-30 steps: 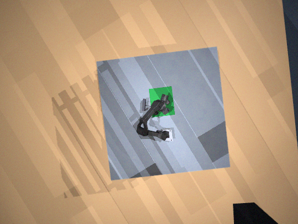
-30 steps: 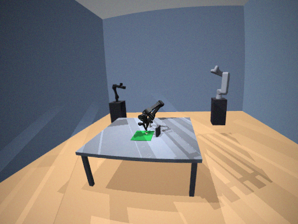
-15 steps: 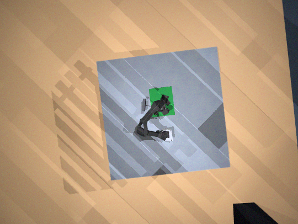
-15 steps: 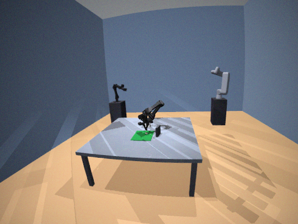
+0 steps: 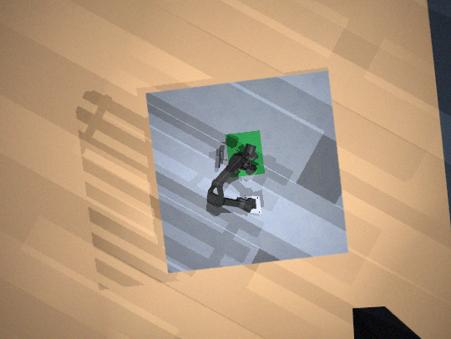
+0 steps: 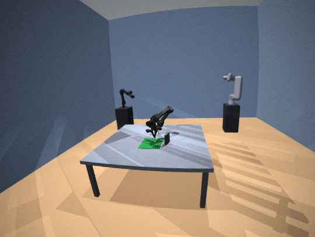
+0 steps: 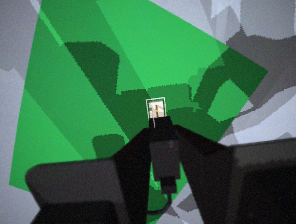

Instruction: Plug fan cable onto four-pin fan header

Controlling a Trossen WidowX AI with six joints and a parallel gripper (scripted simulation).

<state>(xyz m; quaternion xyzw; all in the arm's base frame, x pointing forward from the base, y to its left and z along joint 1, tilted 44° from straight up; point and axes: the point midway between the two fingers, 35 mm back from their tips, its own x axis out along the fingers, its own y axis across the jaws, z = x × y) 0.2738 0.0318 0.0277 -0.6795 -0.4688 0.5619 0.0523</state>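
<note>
My gripper tip is now 6 cm short of the green board, 2 cm to the left of it and 8 cm above it. Also, from my gripper tip: fan plug 1 cm ahead, 1 cm above; black fan 4 cm ahead, 15 cm to the left, 1 cm below.
</note>
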